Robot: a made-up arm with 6 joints.
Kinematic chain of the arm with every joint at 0, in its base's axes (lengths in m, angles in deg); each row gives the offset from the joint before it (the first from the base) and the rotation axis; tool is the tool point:
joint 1: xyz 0 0 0.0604 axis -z
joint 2: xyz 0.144 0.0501 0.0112 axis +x
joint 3: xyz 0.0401 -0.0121 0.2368 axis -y
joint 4: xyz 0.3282 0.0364 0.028 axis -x
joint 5: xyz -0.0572 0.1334 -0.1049 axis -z
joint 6: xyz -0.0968 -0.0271 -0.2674 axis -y
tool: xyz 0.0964 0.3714 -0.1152
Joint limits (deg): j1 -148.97..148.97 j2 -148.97..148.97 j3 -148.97..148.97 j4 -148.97..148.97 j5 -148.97..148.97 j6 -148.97..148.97
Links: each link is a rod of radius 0.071 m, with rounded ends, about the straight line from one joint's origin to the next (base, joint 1, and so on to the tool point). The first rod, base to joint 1, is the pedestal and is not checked.
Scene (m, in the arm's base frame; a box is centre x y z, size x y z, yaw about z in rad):
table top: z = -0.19
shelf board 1: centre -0.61 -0.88 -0.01 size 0.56 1 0.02 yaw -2.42
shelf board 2: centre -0.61 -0.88 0.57 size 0.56 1 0.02 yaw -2.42
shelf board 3: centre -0.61 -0.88 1.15 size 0.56 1 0.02 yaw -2.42
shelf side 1: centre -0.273 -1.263 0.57 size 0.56 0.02 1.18 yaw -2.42
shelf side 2: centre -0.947 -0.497 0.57 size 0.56 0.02 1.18 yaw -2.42
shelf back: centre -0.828 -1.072 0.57 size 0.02 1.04 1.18 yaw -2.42
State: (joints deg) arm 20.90 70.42 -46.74 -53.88 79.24 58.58
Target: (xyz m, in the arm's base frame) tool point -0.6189 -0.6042 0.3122
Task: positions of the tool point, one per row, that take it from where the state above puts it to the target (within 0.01 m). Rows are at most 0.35 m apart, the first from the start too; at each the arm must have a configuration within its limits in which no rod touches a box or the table.
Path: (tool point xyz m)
1: 0.6947 -0.1121 0.4345
2: 0.5771 -0.4112 0.4836
3: 0.3394 -0.6448 0.4981
4: 0.0215 -0.7659 0.4741
5: -0.3185 -0.7507 0.4112
6: -0.6189 -0.6042 0.3121

